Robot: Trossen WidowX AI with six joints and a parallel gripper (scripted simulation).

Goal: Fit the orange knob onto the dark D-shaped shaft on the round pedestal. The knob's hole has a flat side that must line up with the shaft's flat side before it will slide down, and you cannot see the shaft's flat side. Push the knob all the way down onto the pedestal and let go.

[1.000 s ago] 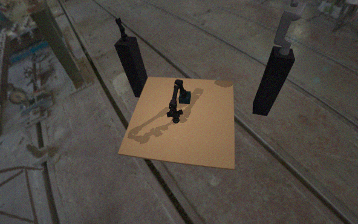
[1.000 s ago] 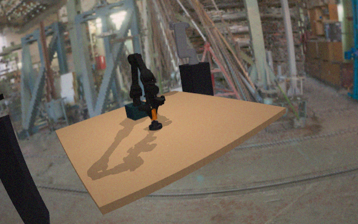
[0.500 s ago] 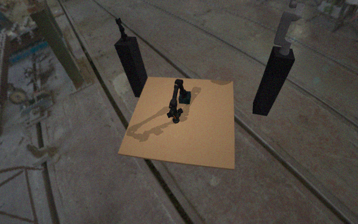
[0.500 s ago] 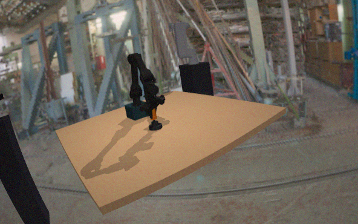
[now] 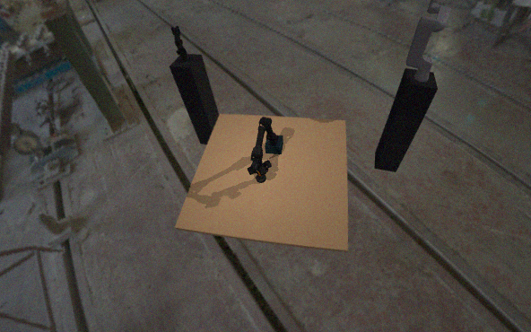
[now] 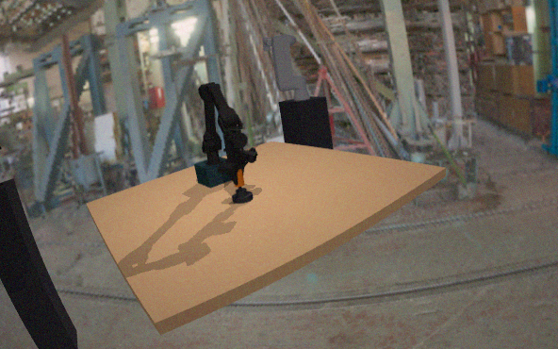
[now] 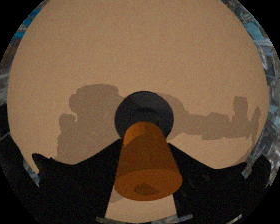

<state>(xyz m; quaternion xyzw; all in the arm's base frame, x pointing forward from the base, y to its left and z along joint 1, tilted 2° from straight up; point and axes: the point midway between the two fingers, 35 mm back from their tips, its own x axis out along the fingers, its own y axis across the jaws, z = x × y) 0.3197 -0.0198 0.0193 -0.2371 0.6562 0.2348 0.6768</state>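
Now: gripper tip 20 mm below the orange knob. Also, from my gripper tip: pedestal (40 mm below).
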